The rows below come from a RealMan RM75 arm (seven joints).
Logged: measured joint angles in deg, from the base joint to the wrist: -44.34, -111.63, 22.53, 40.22, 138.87, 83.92, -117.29; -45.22, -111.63, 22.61, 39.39, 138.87, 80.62, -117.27; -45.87, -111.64, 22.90, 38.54, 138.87, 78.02, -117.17; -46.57, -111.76, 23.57, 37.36, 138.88, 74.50, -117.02; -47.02, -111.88, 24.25, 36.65, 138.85, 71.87, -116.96; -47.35, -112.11, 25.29, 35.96, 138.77, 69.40, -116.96; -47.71, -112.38, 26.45, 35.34, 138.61, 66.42, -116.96; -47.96, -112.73, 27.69, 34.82, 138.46, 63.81, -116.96; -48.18, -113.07, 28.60, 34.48, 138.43, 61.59, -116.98; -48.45, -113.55, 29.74, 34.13, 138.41, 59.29, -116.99; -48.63, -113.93, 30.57, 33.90, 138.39, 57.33, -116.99
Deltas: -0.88, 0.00, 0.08, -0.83, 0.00, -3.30, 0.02; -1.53, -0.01, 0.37, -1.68, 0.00, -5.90, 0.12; -2.23, -0.13, 1.04, -2.86, 0.01, -9.42, 0.27; -2.68, -0.25, 1.72, -3.57, -0.02, -12.05, 0.33; -3.01, -0.48, 2.76, -4.26, -0.10, -14.52, 0.33; -3.37, -0.75, 3.92, -4.88, -0.26, -17.50, 0.33; -3.62, -1.10, 5.16, -5.40, -0.41, -20.11, 0.33; -3.84, -1.44, 6.07, -5.74, -0.44, -22.33, 0.31; -4.11, -1.92, 7.21, -6.09, -0.46, -24.63, 0.30; -4.29, -2.30, 8.04, -6.32, -0.48, -26.59, 0.30
